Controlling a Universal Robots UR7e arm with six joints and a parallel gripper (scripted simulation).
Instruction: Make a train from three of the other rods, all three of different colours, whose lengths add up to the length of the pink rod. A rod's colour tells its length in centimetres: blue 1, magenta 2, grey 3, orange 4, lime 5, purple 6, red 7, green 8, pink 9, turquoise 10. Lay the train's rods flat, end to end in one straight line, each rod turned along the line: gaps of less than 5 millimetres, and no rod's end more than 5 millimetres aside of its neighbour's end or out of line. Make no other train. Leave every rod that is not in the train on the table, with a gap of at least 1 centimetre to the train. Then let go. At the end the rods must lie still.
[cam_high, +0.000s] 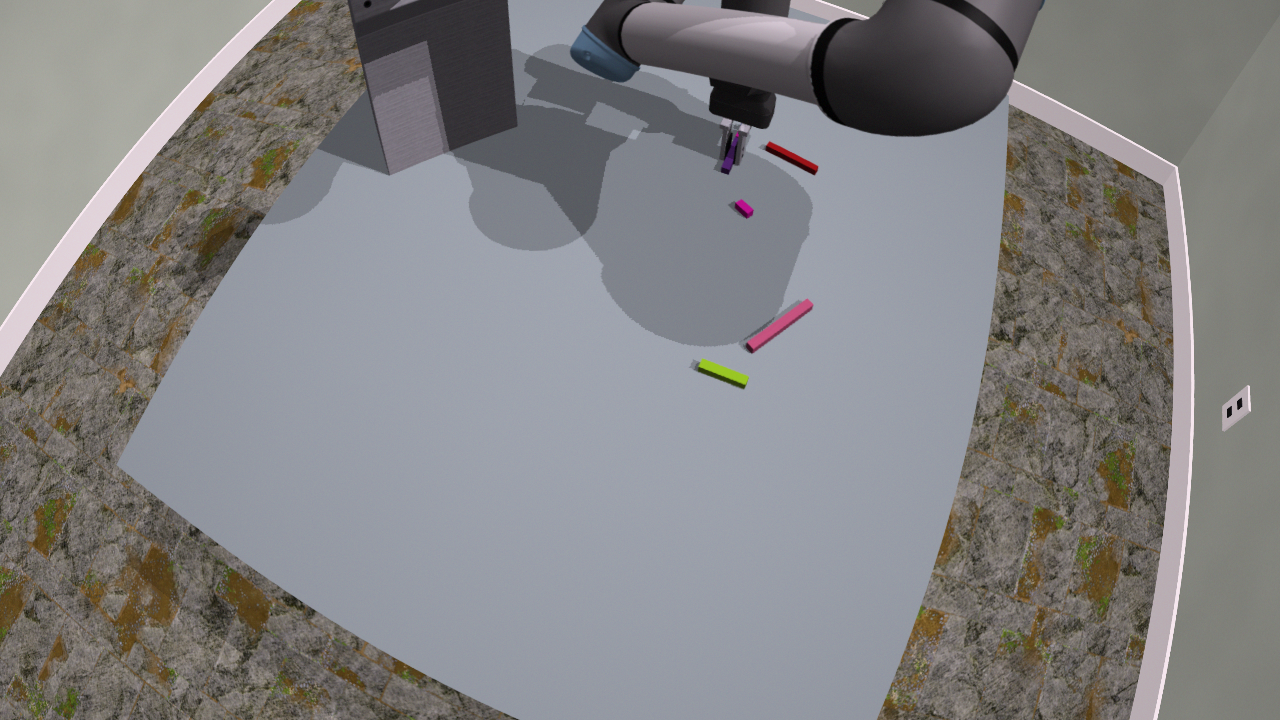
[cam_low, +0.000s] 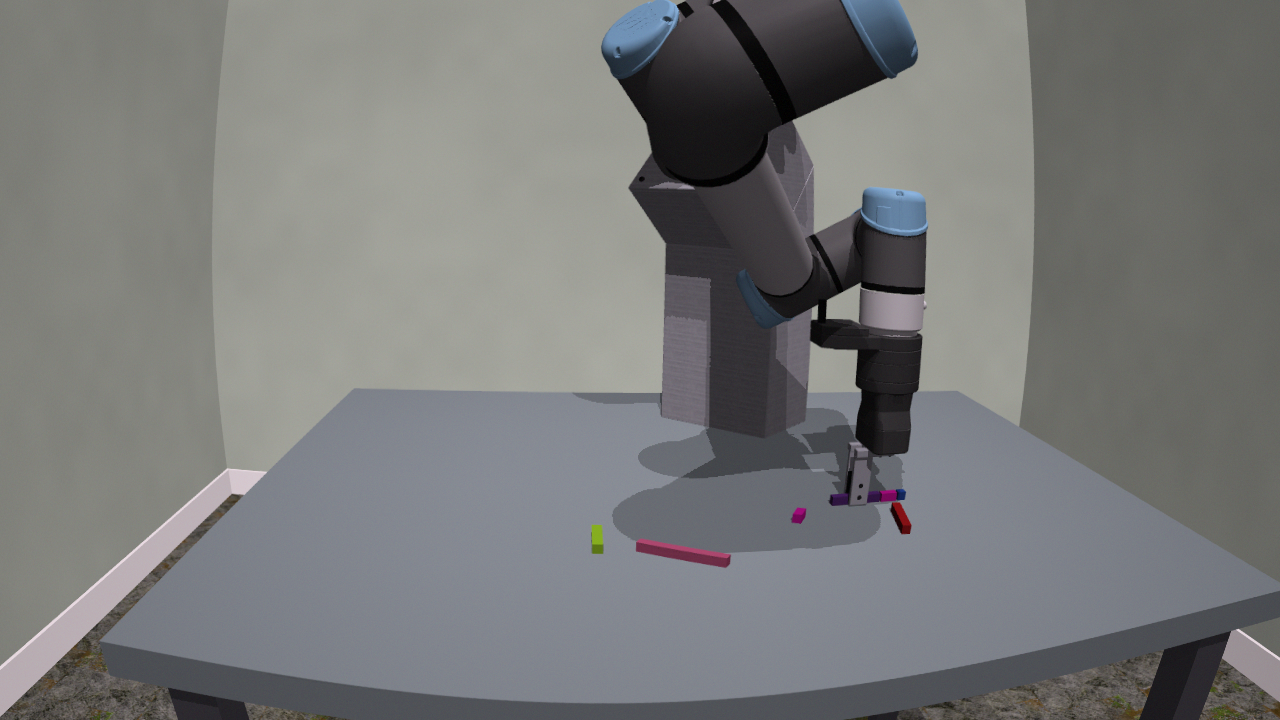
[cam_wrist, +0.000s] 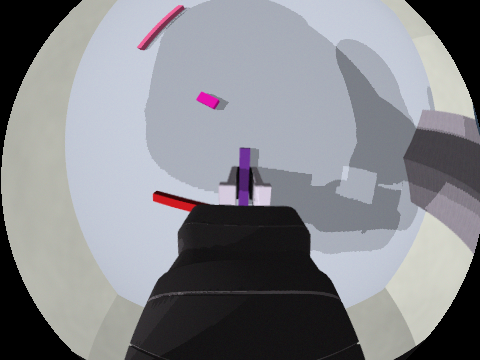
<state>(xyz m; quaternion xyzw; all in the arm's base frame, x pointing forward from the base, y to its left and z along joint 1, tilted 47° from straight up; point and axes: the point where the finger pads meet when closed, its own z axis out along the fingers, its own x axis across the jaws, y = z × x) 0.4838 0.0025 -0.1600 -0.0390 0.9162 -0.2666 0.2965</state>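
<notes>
Right now the purple rod is 10 mm below my hand. Round my hand: red rod (70 mm ahead, 20 mm to the left, 10 mm below); pink rod (100 mm ahead, 220 mm to the right, 10 mm below); small blue rod (10 mm ahead, 60 mm to the left, 10 mm below).
</notes>
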